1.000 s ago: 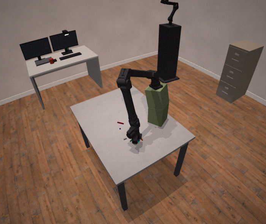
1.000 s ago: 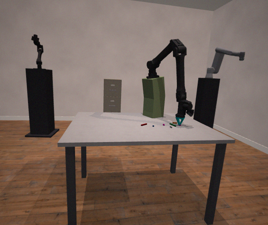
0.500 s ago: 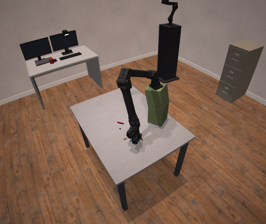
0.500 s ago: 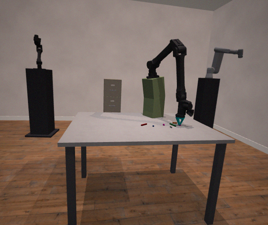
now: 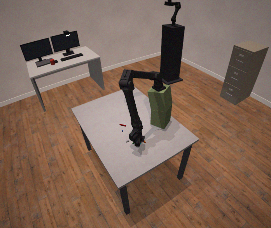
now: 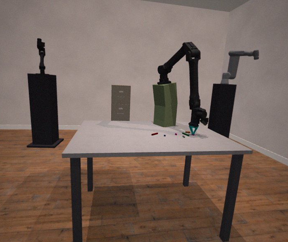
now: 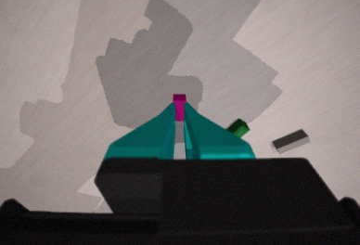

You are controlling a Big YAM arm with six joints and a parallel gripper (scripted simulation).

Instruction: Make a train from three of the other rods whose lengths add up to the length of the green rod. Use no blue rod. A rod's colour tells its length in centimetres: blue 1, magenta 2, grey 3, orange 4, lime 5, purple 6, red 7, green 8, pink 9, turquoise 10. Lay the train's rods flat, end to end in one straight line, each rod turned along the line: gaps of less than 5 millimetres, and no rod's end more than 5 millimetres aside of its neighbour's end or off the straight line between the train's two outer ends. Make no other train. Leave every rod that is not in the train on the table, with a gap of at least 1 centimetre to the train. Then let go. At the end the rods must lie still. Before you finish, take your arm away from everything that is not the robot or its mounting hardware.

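Right now my hand is 60 mm to the left of the green rod and 10 mm above it. Also, from my hand: orange rod 70 mm behind, 20 mm to the right, 10 mm below; grey rod 70 mm ahead, 100 mm to the right, 10 mm below; small blue rod 50 mm ahead, 250 mm to the right, 10 mm below.
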